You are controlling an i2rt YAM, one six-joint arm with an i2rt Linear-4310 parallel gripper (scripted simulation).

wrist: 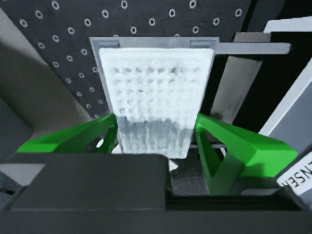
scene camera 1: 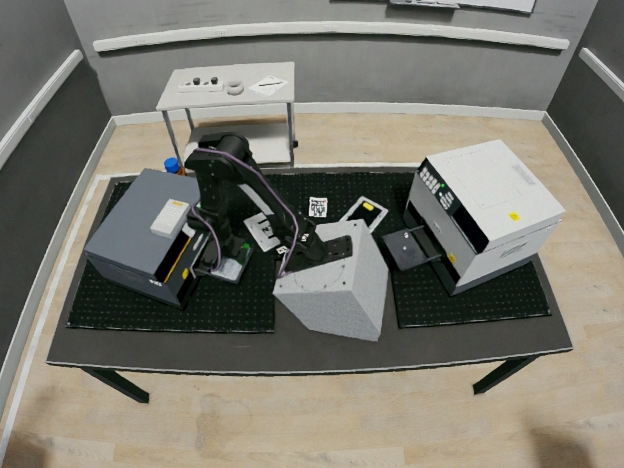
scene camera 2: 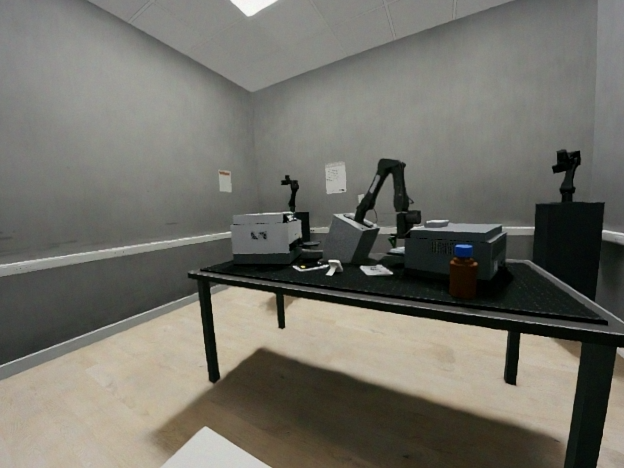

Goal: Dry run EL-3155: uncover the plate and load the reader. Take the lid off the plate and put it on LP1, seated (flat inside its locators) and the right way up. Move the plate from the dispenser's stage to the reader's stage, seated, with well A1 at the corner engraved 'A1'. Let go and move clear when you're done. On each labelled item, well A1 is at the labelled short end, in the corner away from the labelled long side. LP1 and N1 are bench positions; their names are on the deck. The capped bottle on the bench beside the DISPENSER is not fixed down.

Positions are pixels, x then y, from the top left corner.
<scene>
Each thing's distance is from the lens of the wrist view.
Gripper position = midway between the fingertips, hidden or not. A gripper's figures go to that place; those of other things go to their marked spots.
my gripper (wrist: 155, 116): 0.13 m
clear lidded well plate (wrist: 155, 93): 0.10 m
</scene>
